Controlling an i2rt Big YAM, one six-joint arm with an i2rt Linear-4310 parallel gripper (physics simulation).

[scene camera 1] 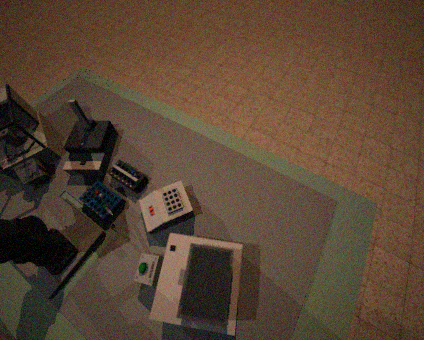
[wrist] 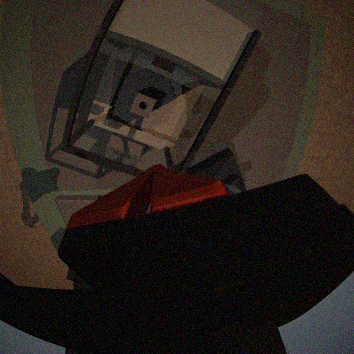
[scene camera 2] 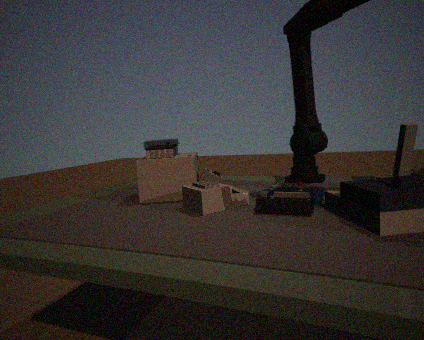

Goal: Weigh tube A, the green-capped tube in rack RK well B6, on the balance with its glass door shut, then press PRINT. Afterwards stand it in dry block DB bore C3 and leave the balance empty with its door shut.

Labels:
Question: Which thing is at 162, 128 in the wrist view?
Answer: A balance.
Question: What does my gripper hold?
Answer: Nothing.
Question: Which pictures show my gripper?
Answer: The wrist view only.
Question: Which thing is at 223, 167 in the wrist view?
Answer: A dark stand with lever.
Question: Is my gripper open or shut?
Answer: Shut.

